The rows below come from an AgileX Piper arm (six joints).
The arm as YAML. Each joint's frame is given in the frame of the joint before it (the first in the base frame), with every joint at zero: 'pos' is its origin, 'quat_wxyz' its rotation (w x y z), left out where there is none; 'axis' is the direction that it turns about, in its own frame. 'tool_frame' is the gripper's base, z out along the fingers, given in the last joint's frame.
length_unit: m
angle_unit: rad
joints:
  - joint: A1
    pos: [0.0, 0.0, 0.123]
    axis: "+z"
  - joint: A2
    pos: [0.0, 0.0, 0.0]
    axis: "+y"
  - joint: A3
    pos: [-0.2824, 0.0, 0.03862]
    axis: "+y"
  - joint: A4
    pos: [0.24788, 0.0, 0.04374]
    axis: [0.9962, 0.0, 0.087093]
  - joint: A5
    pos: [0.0, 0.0, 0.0]
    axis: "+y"
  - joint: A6
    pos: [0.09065, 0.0, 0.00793]
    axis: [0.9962, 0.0, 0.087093]
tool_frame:
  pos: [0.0, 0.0, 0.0]
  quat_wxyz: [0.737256, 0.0, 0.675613, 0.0]
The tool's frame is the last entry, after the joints.
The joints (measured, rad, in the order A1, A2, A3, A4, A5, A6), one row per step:
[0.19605 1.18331 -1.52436 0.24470 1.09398 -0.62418]
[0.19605 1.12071 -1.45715 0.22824 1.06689 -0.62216]
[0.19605 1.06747 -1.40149 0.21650 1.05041 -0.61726]
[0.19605 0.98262 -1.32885 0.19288 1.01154 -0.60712]
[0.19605 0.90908 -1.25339 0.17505 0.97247 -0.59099]
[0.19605 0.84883 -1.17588 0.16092 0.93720 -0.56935]
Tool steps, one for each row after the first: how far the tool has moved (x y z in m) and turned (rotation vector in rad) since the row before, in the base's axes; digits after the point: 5 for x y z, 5 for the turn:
[-0.01457 -0.00448 -0.00467 -0.00643 -0.02300 -0.01376]
[-0.01269 -0.00361 -0.00478 -0.00274 -0.01350 -0.01094]
[-0.02007 -0.00620 -0.00352 -0.00031 -0.04951 -0.02257]
[-0.01570 -0.00484 -0.00765 0.00700 -0.03329 -0.02232]
[-0.01105 -0.00357 -0.01162 0.01077 -0.01271 -0.02192]

